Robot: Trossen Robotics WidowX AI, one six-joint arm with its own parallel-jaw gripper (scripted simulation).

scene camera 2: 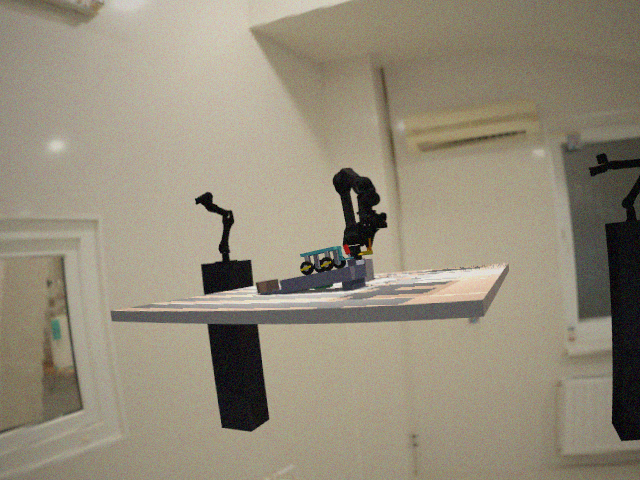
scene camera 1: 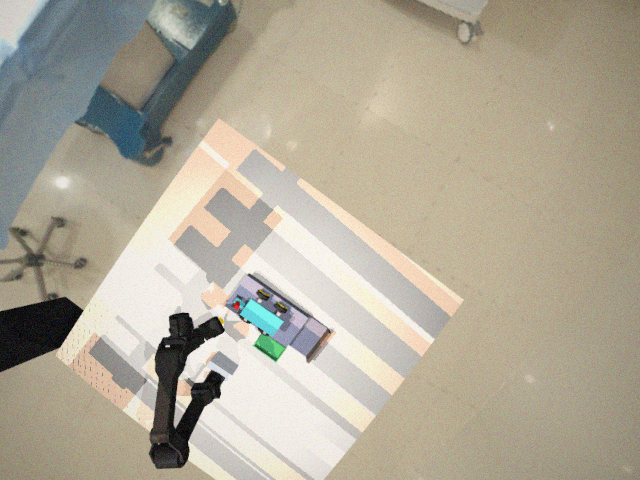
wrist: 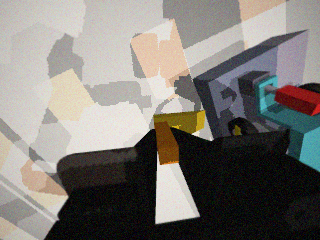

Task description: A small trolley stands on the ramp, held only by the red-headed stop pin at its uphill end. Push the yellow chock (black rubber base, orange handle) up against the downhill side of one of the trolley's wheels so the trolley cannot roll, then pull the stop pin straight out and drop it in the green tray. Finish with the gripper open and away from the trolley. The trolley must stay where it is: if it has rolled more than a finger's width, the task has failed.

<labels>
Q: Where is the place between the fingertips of my gripper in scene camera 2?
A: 369, 247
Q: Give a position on a yellow chock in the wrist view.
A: At 168, 150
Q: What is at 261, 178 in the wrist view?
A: My gripper.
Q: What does my gripper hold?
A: A yellow chock.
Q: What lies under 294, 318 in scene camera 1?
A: A grey ramp.
</labels>
